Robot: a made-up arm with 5 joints.
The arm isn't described. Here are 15 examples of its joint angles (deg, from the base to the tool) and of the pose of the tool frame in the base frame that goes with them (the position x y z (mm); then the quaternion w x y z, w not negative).
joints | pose
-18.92 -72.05 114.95 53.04 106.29 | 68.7 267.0 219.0 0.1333 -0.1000 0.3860 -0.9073
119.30 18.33 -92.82 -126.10 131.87 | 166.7 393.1 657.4 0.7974 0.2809 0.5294 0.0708
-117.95 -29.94 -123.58 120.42 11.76 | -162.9 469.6 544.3 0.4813 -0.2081 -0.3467 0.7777
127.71 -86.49 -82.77 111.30 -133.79 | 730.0 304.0 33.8 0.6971 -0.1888 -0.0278 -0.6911
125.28 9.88 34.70 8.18 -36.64 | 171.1 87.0 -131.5 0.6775 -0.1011 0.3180 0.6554
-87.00 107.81 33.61 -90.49 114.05 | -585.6 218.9 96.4 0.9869 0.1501 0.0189 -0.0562
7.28 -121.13 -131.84 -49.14 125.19 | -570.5 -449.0 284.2 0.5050 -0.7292 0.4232 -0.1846
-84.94 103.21 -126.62 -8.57 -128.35 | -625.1 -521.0 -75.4 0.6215 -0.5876 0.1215 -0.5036
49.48 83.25 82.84 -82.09 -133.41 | 189.1 -185.4 -9.7 0.1188 -0.0097 0.0842 -0.9893
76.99 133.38 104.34 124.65 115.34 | 28.9 77.2 592.7 0.1012 0.9004 0.1914 -0.3774
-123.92 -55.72 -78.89 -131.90 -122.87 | -233.7 320.8 499.3 0.3555 -0.5071 -0.7659 -0.1729
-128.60 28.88 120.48 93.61 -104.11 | 102.0 18.4 580.5 0.3104 0.8089 0.2697 -0.4203
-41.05 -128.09 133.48 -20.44 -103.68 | -258.1 302.1 295.4 0.7392 0.6608 -0.0429 0.1226
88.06 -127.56 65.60 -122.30 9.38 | 324.7 13.0 586.3 0.3362 -0.8554 0.1899 0.3453
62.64 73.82 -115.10 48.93 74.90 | 867.2 210.9 565.1 0.0764 0.7690 -0.5563 -0.3055
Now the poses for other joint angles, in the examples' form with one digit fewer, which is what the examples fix.
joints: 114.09 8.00 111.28 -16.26 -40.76
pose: -221 88 414 0.555 0.215 0.779 0.197
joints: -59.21 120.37 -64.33 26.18 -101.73
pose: -817 -443 262 0.425 -0.632 0.624 -0.176
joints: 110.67 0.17 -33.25 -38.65 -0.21
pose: 683 474 120 0.438 0.107 -0.401 0.797
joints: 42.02 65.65 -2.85 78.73 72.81
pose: 240 -751 352 0.167 0.229 0.924 0.256
